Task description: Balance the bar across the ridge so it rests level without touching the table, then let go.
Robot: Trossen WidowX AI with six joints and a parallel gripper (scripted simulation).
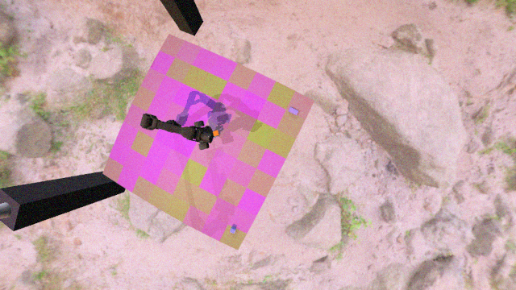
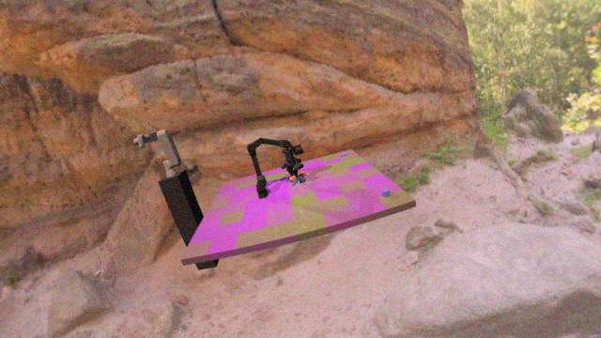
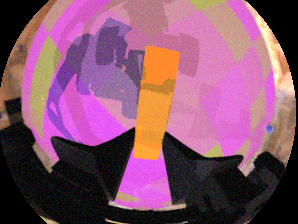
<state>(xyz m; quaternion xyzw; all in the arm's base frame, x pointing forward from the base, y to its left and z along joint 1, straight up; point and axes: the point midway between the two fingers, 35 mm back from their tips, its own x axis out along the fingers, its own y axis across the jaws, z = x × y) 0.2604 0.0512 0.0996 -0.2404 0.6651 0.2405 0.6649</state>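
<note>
Now: gripper tip 2 cm short of the orange bar and 2 cm to the right of it. Also, from my gripper tip: small purple block 48 cm ahead, 45 cm to the left, 6 cm below; then small blue cube 48 cm ahead, 55 cm to the right, 5 cm below.
</note>
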